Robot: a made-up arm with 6 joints. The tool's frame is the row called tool. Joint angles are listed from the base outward.
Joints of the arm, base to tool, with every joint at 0 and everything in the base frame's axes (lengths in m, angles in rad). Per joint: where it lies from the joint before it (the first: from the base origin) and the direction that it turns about. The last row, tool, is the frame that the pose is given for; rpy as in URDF.
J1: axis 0 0 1 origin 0 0 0.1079
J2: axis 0.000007 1 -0.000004 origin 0 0 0
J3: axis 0.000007 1 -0.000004 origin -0.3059 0 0.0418
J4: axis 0.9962 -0.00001 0.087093 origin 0.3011 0 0.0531
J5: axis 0.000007 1 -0.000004 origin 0 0 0
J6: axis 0.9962 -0.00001 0.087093 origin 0.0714 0 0.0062
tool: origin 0 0 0 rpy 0 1.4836 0
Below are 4 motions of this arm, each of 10 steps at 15 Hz.
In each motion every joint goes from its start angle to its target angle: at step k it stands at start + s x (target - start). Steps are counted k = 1, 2, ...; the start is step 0. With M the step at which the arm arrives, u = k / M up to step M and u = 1 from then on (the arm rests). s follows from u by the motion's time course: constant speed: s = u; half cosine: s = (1 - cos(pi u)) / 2; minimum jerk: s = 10 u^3 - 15 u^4 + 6 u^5.
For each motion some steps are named. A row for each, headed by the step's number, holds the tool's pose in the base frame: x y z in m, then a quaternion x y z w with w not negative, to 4 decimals.
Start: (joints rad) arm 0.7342 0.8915 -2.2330 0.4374 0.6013 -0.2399
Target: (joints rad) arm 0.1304 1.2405 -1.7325 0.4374 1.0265 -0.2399
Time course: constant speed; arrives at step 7
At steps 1, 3, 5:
1: -0.0427 -0.0089 0.7250 -0.2260 0.3751 0.3852 0.8123
3: 0.0529 0.0514 0.6945 -0.2335 0.5391 0.3051 0.7495
5: 0.1512 0.0723 0.6423 -0.2089 0.6875 0.2370 0.6539

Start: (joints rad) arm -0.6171 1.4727 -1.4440 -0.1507 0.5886 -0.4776
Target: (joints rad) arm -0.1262 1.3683 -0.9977 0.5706 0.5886 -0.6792
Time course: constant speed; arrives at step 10
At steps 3, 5, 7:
3: 0.3268 -0.1630 0.3875 -0.0143 0.8915 -0.1931 0.4095
5: 0.3347 -0.1216 0.3635 -0.0388 0.9027 -0.1121 0.4135
7: 0.3363 -0.0800 0.3405 -0.0604 0.9095 -0.0328 0.4099

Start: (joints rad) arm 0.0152 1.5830 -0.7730 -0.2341 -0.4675 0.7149
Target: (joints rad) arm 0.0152 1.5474 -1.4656 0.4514 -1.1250 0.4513
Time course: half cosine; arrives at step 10
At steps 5, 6, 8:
5: 0.3995 0.0005 0.3621 0.2012 0.4996 0.2590 0.8018
6: 0.3971 -0.0059 0.4081 0.2159 0.3985 0.2670 0.8504
8: 0.3802 -0.0178 0.4773 0.2455 0.2271 0.2701 0.9029

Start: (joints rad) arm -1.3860 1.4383 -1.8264 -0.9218 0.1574 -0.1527
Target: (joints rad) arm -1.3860 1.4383 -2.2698 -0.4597 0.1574 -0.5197
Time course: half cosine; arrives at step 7
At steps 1, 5, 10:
1: 0.0504 -0.3177 0.6130 0.1391 0.5366 -0.7938 0.2500
5: 0.0384 -0.2372 0.7064 0.1187 0.4058 -0.8472 0.3217
10: 0.0347 -0.2129 0.7250 0.1103 0.3714 -0.8575 0.3385

